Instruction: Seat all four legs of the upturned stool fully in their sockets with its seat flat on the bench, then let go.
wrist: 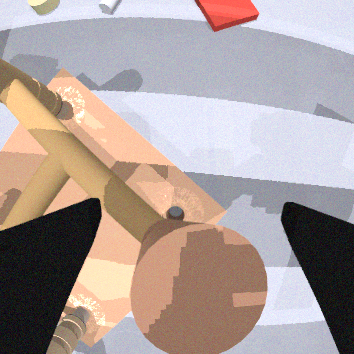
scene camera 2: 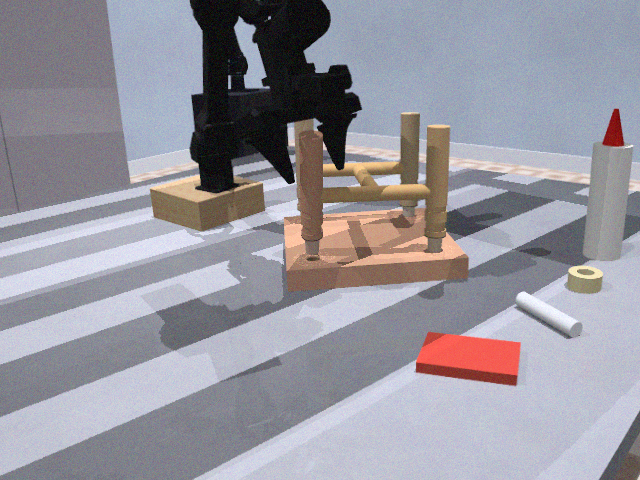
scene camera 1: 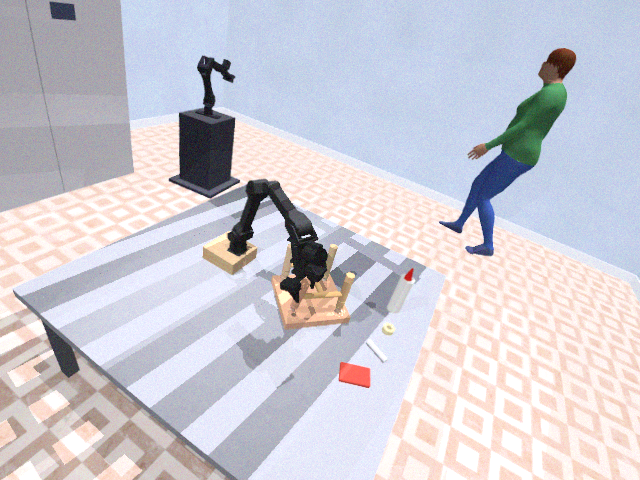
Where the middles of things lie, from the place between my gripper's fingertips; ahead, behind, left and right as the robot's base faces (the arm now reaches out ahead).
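Positions counted from my hand: stool leg (scene camera 2: 310, 141), 30 mm below, 20 mm behind and 20 mm to the left; red flat block (scene camera 2: 487, 360), 150 mm below, 260 mm ahead and 90 mm to the right; white cylinder (scene camera 2: 566, 324), 150 mm below, 300 mm ahead and 50 mm to the left; tape ring (scene camera 2: 583, 279), 150 mm below, 320 mm ahead and 180 mm to the left.
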